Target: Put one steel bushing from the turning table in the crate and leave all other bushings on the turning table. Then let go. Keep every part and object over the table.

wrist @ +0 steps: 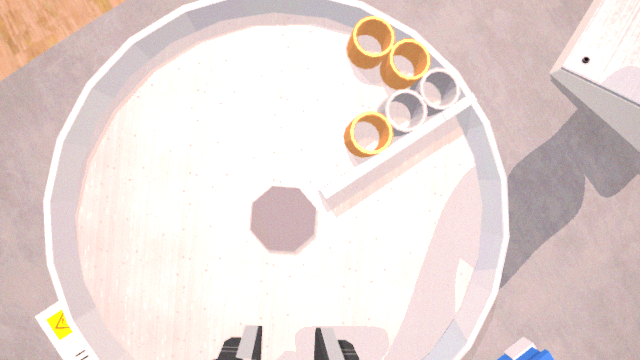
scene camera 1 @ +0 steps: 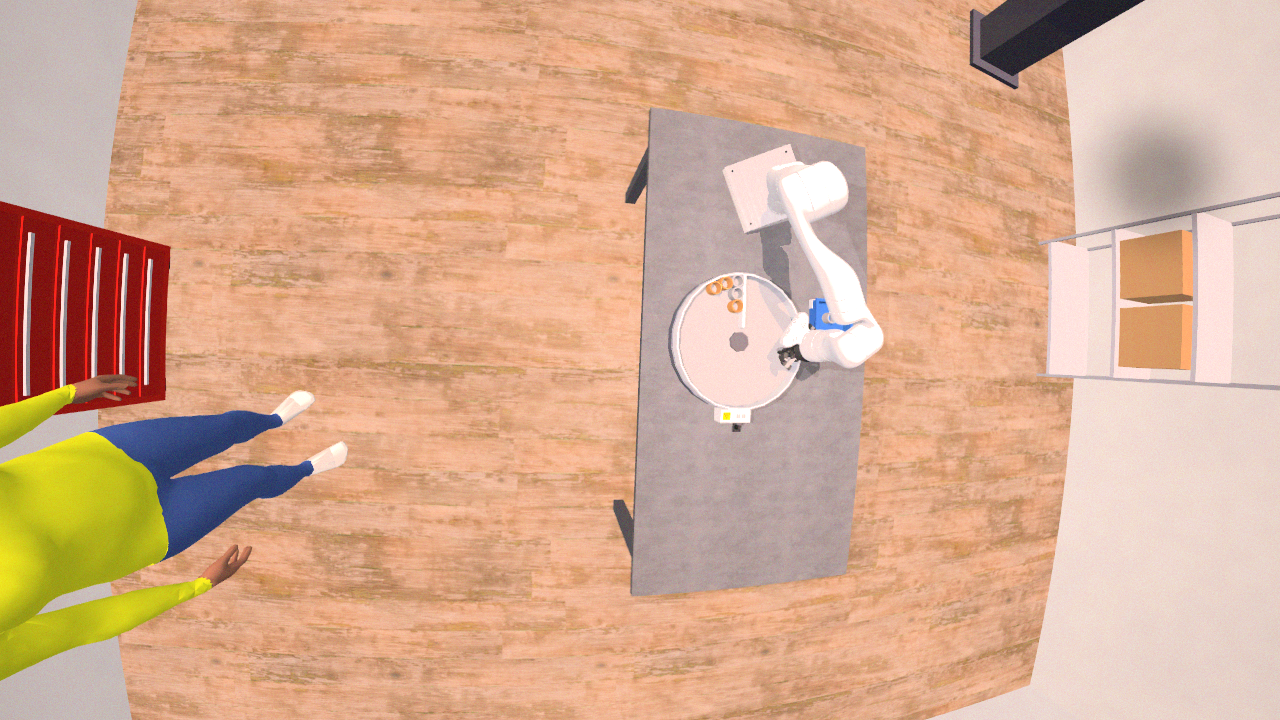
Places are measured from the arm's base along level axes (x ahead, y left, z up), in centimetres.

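Pixels of known places: gripper, fingertip midpoint: [wrist: 288, 350] [scene camera 1: 782, 347].
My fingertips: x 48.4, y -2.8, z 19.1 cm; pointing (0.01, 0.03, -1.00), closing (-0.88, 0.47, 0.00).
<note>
Ahead of a thing's pixels: the offset from my fingertips to its top centre. "pt": to the spot under its first point. Level surfaces: height alone.
Two steel bushings @[pt dx -16.0, dy -6.6, dz -22.3 cm] [scene camera 1: 736, 293] @[dx -15.4, dy -7.7, dz -18.5 cm] [wrist: 416, 106] @[dx -19.2, dy -8.2, dz -18.5 cm] [wrist: 448, 85] stand beside the divider on the turning table @[dx -1.3, dy -3.4, dz -21.5 cm] [scene camera 1: 707, 358] [wrist: 175, 175]. Three orange bushings [scene camera 1: 734, 306] @[dx -15.7, dy -14.9, dz -18.5 cm] [wrist: 355, 55] @[dx -17.8, dy -11.7, dz -18.5 cm] [wrist: 392, 76] @[dx -11.6, dy -7.2, dz -18.5 cm] [wrist: 384, 132] stand around them. The blue crate @[dx -12.4, dy +30.9, dz -22.6 cm] [scene camera 1: 819, 305] [wrist: 535, 355] is right of the turning table, partly hidden by the arm in the scene view; a corner of it shows at bottom right in the wrist view. A pale ring, a steel bushing @[dx -15.6, dy +30.0, dz -23.3 cm] [scene camera 1: 829, 317], shows inside the crate. My gripper [scene camera 1: 789, 358] [wrist: 288, 332] is partly open and empty, above the turning table's right side, apart from the bushings and the crate.
A white divider bar @[pt dx -10.4, dy -4.6, dz -18.7 cm] [scene camera 1: 744, 311] [wrist: 395, 156] runs from the turning table's rim toward its hub. A white control box @[pt dx +21.8, dy -1.2, dz -21.7 cm] [scene camera 1: 733, 415] [wrist: 60, 322] is at its near rim. The robot's base plate [scene camera 1: 744, 192] is on the grey table @[dz -27.5 cm] [scene camera 1: 733, 510]. A person stands far left.
</note>
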